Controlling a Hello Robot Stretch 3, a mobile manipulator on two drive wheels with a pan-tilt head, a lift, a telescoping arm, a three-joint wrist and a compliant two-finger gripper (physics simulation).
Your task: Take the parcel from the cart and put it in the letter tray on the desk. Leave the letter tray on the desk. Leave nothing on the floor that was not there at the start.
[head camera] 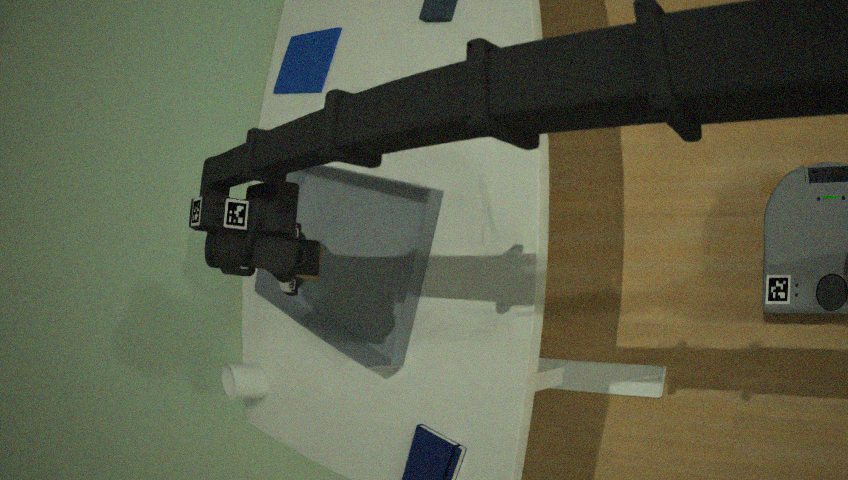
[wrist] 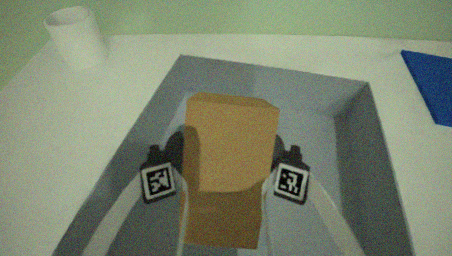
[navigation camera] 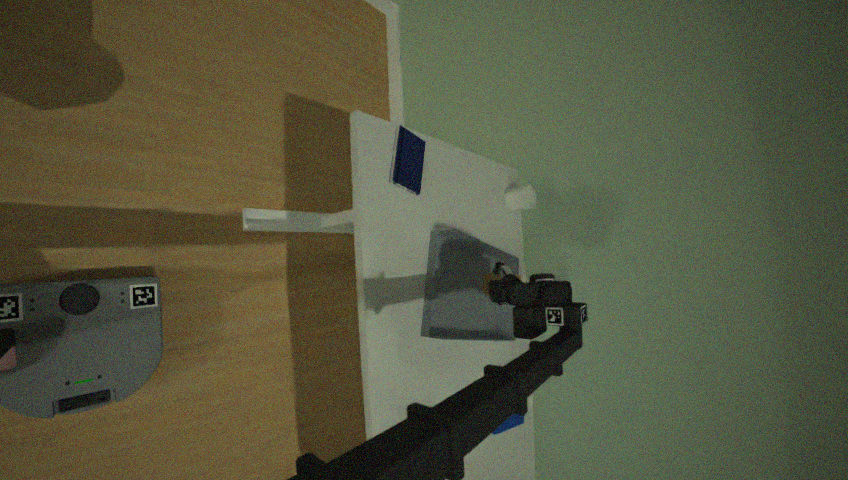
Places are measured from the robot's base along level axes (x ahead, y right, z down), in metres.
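Pixels of known places: robot's base at its link origin: (head camera: 829, 290) (navigation camera: 80, 297).
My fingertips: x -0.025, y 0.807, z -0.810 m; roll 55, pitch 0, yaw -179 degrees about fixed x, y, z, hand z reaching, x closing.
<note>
For each thing: its middle in the pictures, then the offset to it from my fingertips. "*": a spot on its surface instead. Level surfaces: height alone.
- letter tray at the middle of its body: (head camera: 330, 249) (navigation camera: 477, 291) dx -0.020, dy -0.026, dz +0.055 m
- white desk at its surface level: dz +0.090 m
- white cup at the middle of its body: (head camera: 241, 383) (navigation camera: 522, 196) dx +0.275, dy +0.293, dz +0.042 m
- blue flat sheet at the middle of its body: (head camera: 304, 61) (navigation camera: 510, 405) dx -0.425, dy +0.188, dz +0.086 m
- dark blue book at the middle of its body: (head camera: 430, 472) (navigation camera: 408, 160) dx +0.311, dy -0.242, dz +0.084 m
- dark object at a spot on its surface: (head camera: 438, 10) * dx -0.401, dy -0.220, dz +0.071 m
My gripper (head camera: 303, 259) (navigation camera: 495, 279) (wrist: 224, 149) is shut on the parcel, with a fingertip on either side of it. The parcel (head camera: 311, 275) (navigation camera: 489, 284) (wrist: 232, 145) is an orange-brown box. In the wrist view it lies within the outline of the letter tray; whether it touches the tray's floor is hidden. The letter tray (head camera: 429, 228) (navigation camera: 427, 297) (wrist: 369, 145) is a grey-blue open box on the white desk (head camera: 470, 368) (navigation camera: 389, 249) (wrist: 45, 130). In the head view the wrist hides the tray's wall-side part. The cart does not show in these views.
A white cup (head camera: 246, 381) (navigation camera: 521, 196) (wrist: 80, 42) and a blue flat sheet (head camera: 307, 61) (navigation camera: 509, 424) (wrist: 435, 87) are on the desk near the wall. A dark blue book (head camera: 431, 455) (navigation camera: 408, 160) and a dark object (head camera: 438, 10) lie on it too. My arm crosses above the desk.
</note>
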